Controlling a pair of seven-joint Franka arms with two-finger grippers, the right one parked.
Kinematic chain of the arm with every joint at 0, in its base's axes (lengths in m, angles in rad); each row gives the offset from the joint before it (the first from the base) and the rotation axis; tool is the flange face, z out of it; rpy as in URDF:
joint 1: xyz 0 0 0.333 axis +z
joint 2: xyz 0 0 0 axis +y
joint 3: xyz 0 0 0.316 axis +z
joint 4: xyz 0.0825 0 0 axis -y
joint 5: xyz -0.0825 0 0.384 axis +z
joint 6: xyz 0 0 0 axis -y
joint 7: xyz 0.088 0 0 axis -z
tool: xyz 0 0 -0.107 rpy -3.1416 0 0
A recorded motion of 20 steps. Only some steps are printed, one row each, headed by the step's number.
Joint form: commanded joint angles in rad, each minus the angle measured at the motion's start. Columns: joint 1, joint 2, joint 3, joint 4, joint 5, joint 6, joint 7.
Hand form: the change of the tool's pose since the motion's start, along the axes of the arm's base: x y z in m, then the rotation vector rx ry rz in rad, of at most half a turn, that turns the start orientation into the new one. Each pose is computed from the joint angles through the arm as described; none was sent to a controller.
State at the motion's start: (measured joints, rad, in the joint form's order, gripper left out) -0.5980 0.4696 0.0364 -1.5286 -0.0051 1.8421 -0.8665
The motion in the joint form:
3: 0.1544 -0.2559 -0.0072 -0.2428 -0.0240 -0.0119 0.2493
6: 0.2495 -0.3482 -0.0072 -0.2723 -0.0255 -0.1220 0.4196
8: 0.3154 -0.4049 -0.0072 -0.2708 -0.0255 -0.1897 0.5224
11: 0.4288 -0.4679 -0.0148 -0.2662 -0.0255 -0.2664 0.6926
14: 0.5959 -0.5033 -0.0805 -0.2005 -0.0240 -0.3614 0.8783
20: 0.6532 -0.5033 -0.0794 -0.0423 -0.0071 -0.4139 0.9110
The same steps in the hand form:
3: -0.0151 0.1145 0.0519 -0.0634 0.0310 -0.0863
6: -0.0218 0.1769 0.0853 -0.0821 0.0855 -0.1592
8: -0.0264 0.2171 0.1138 -0.1022 0.0983 -0.1960
11: -0.0337 0.2778 0.1456 -0.1375 0.1096 -0.2598
14: -0.0400 0.3323 0.1883 -0.1705 0.1027 -0.3452
20: -0.0369 0.3648 0.2569 -0.1433 -0.0028 -0.3291

